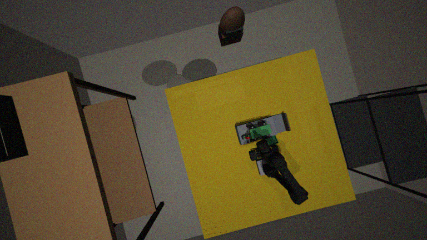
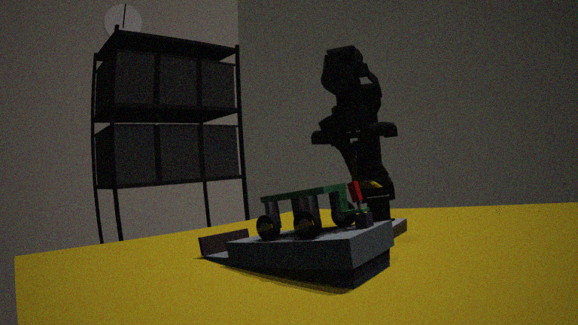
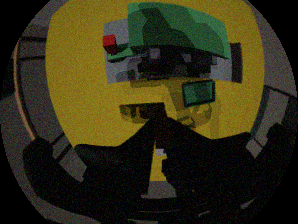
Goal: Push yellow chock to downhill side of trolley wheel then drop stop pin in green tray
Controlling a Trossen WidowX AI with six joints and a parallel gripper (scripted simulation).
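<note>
Now: the red-headed stop pin 90 mm ahead of my gripper tip, 80 mm to the left of it and 40 mm below it. The rest, counted from my gripper tip: trolley (130 mm ahead, 20 mm to the right, 60 mm below); then low stop lip (170 mm ahead, 280 mm to the right, 140 mm below); then chock (20 mm to the left, 10 mm below).
</note>
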